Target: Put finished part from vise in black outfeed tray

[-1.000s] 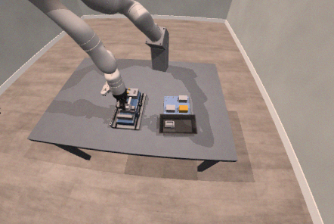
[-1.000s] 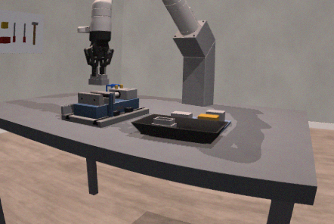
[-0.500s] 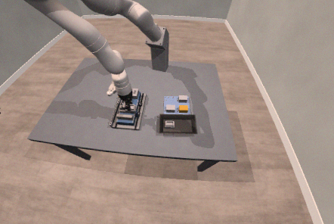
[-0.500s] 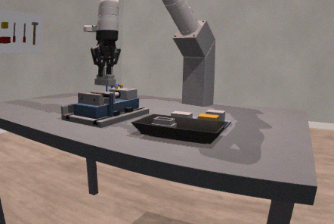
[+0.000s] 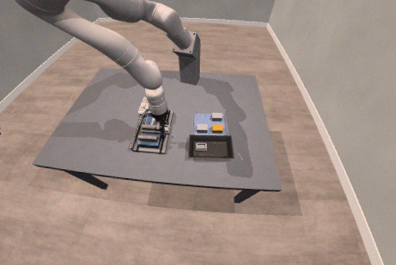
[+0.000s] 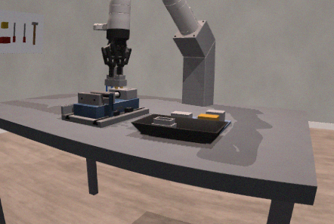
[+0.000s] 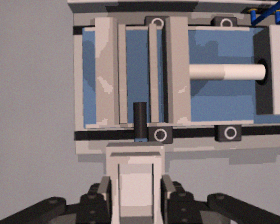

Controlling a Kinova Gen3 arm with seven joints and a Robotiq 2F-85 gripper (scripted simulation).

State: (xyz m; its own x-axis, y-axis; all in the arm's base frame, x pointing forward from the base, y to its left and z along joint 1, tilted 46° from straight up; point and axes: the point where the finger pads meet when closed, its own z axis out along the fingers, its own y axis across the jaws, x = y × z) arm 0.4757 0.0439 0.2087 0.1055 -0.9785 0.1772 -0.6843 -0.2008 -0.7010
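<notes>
Right now the orange block is 15 cm behind my hand, 26 cm to the left of it and 14 cm below it. Round my hand: blue pallet: 18 cm behind, 21 cm to the left, 16 cm below; then white screw rod: 8 cm behind, 11 cm to the right, 9 cm below; then vise: 6 cm behind, 11 cm to the right, 13 cm below.
</notes>
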